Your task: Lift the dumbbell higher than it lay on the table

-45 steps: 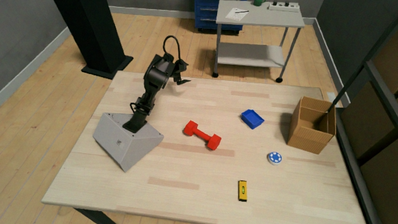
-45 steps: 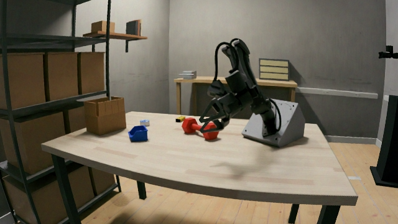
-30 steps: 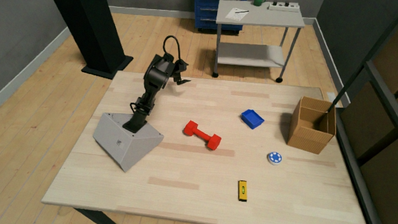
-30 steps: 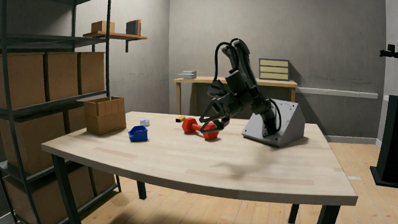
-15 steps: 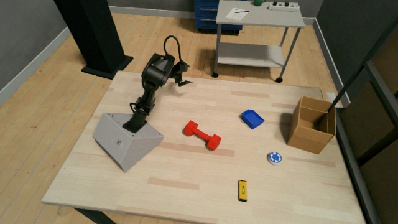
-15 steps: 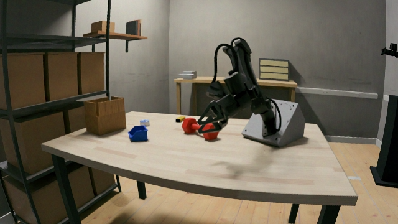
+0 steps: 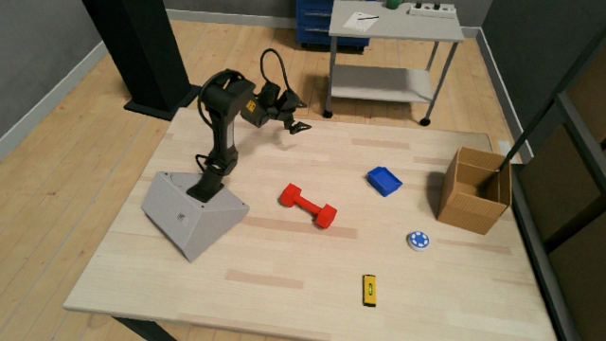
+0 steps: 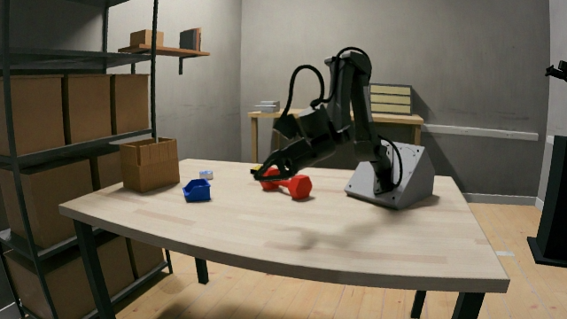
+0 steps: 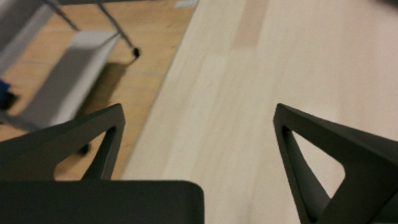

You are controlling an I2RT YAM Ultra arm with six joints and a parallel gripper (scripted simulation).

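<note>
The red dumbbell is 12 cm ahead of my hand, 32 cm to the right of it and 11 cm below it. From my hand the other things lie so: cardboard box: 62 cm ahead, 10 cm to the right, 7 cm below; blue bin: 34 cm ahead, 11 cm to the right, 12 cm below.
</note>
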